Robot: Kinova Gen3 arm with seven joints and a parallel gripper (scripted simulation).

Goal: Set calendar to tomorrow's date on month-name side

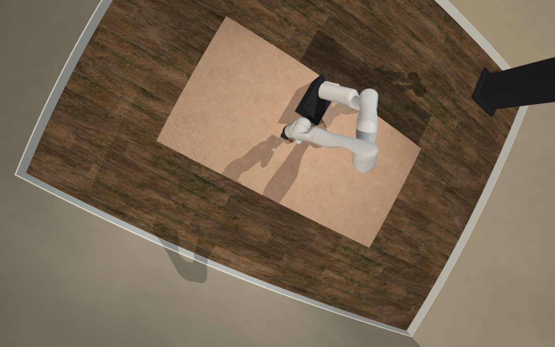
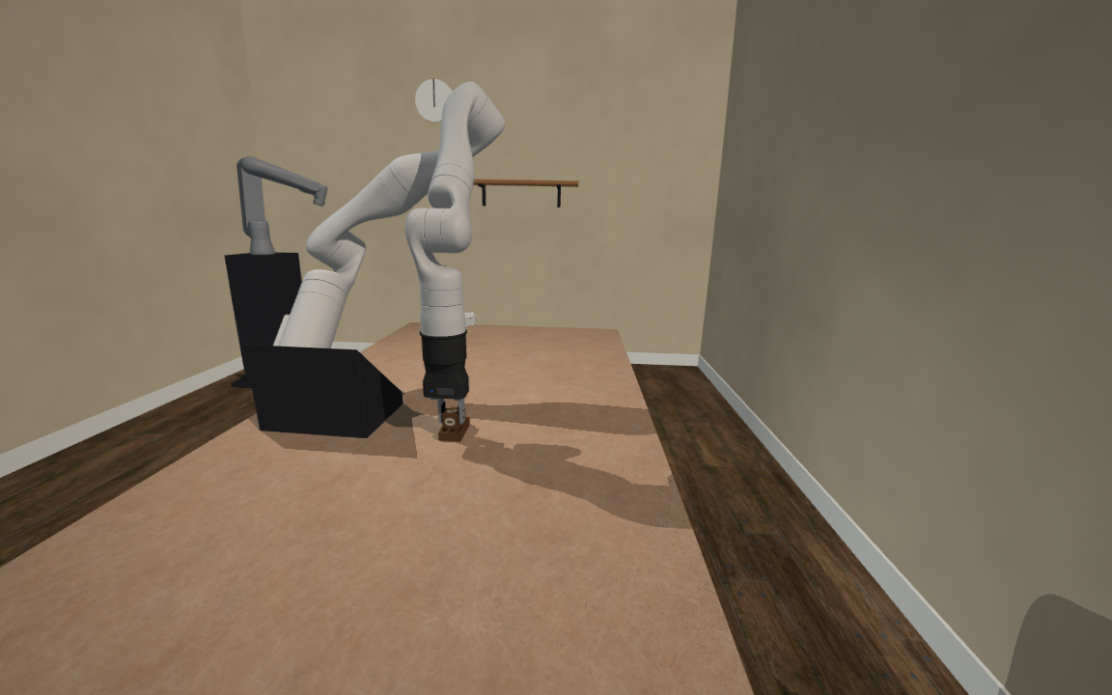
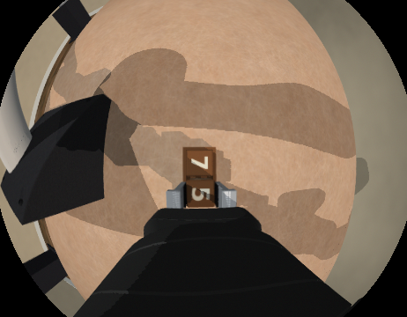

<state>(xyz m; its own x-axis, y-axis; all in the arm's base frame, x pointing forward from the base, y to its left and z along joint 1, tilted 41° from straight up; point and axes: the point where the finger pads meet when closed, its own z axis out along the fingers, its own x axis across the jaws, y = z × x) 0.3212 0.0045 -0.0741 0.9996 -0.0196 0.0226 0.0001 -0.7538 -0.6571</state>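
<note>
Right now the brown cube is 1 cm below my hand. Round my hand: dark wooden tray (4 cm below, 2 cm to the left).
</note>
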